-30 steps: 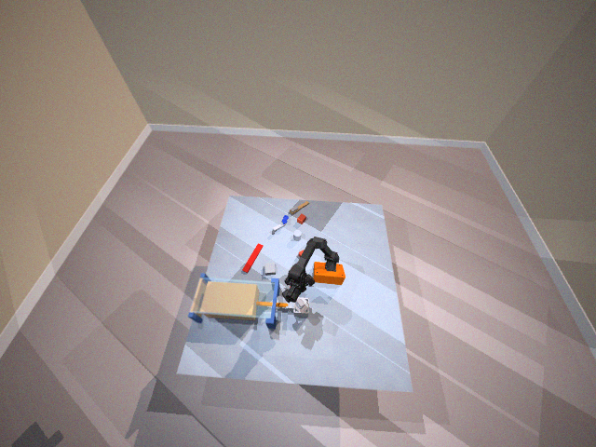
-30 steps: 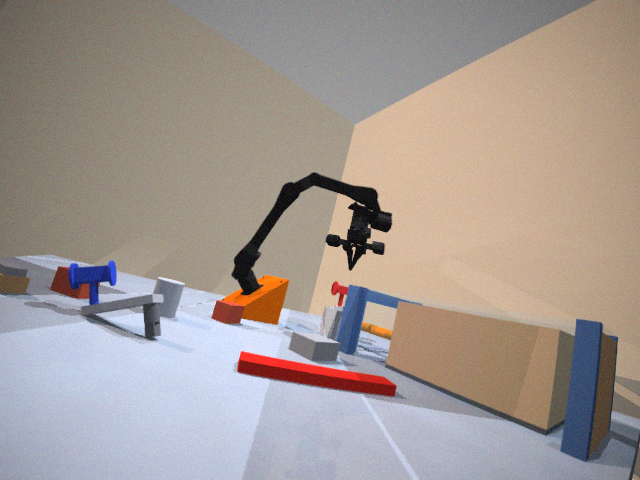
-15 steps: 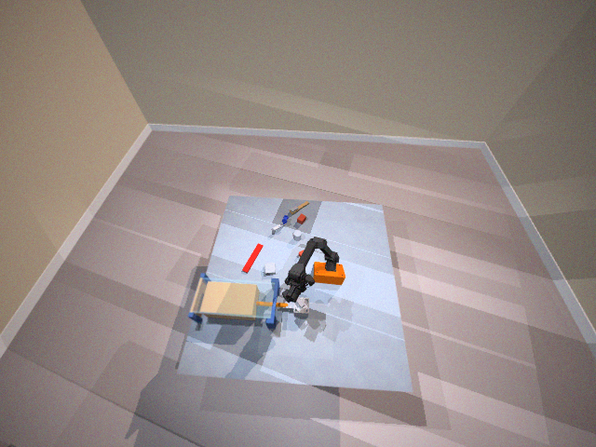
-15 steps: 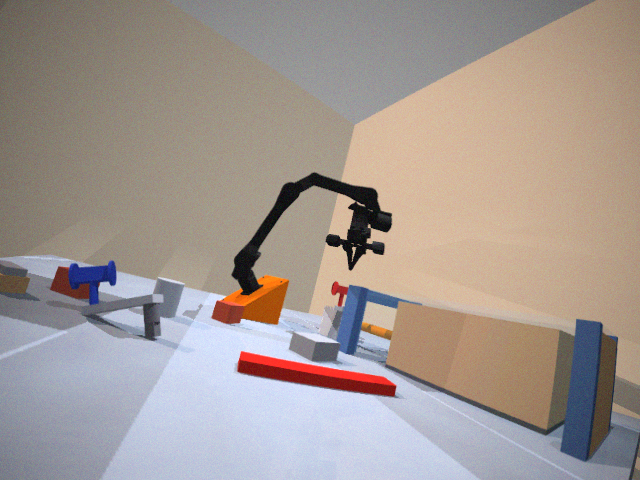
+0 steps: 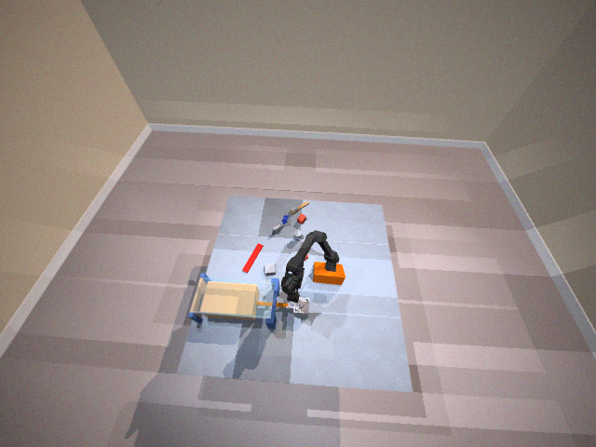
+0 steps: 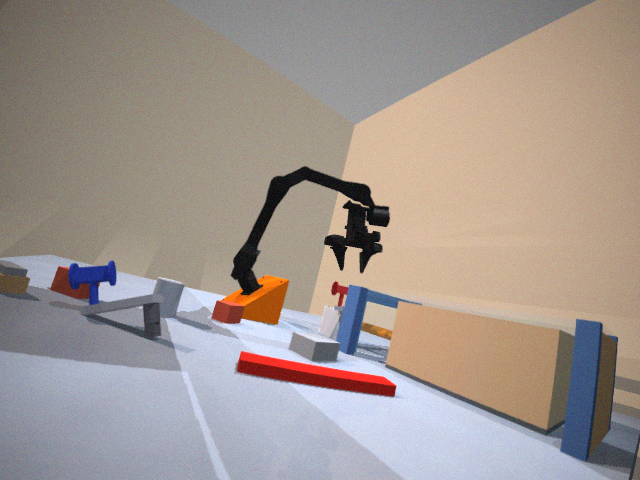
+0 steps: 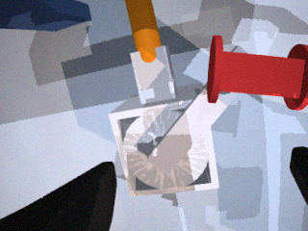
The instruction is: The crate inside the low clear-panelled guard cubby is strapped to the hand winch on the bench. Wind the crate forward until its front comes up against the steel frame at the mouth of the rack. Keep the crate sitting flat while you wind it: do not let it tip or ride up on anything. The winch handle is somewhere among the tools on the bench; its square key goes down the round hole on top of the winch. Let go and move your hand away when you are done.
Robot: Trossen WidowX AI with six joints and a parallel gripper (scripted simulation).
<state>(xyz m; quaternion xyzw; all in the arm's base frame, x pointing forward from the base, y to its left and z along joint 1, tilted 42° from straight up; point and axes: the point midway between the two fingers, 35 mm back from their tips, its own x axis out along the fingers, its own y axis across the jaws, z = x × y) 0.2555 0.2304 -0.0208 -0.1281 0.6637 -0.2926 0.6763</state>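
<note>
Now: the red knob 20 mm ahead of my gripper tip, 40 mm to the right of it and 80 mm below it. The rest, counted from my gripper tip: blue frame 120 mm ahead, 30 mm to the left, 100 mm below; then winch 60 mm behind, 40 mm to the left, 180 mm below; then red-knobbed winch handle 10 mm to the right, 110 mm below.
</note>
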